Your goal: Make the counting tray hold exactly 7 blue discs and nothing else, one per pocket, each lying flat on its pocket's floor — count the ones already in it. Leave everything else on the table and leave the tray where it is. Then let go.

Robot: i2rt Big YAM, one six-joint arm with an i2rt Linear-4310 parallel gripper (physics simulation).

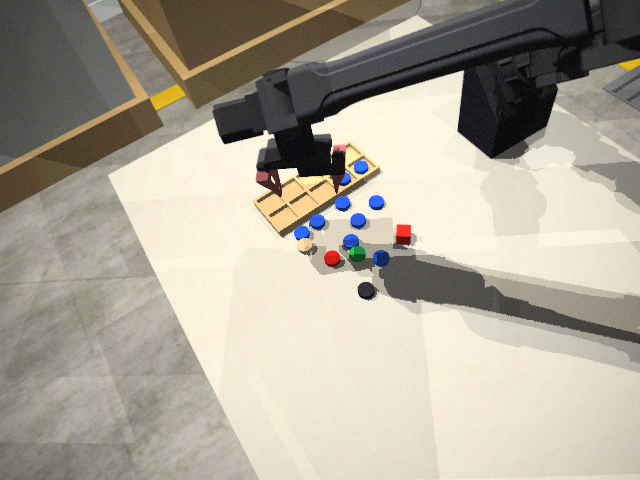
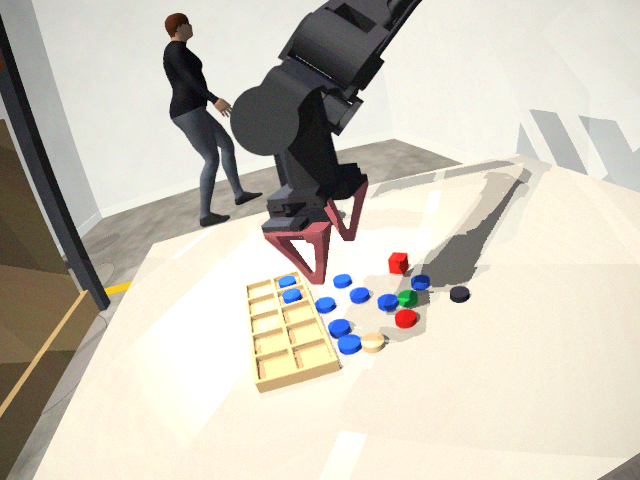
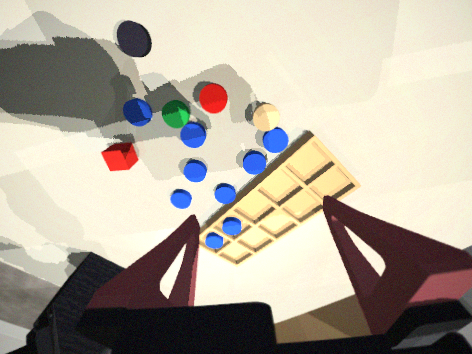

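Observation:
The wooden counting tray has two rows of pockets. Two blue discs, one in an end pocket and one in the pocket beside it, lie in the row nearer the loose discs. Several blue discs lie on the table, including one close to the tray's long side and one near its far end. My gripper is open and empty above the tray.
A tan disc touches or nearly touches a blue disc. A red disc, a green disc, a black disc and a red cube lie farther from the tray. A person stands beyond the table.

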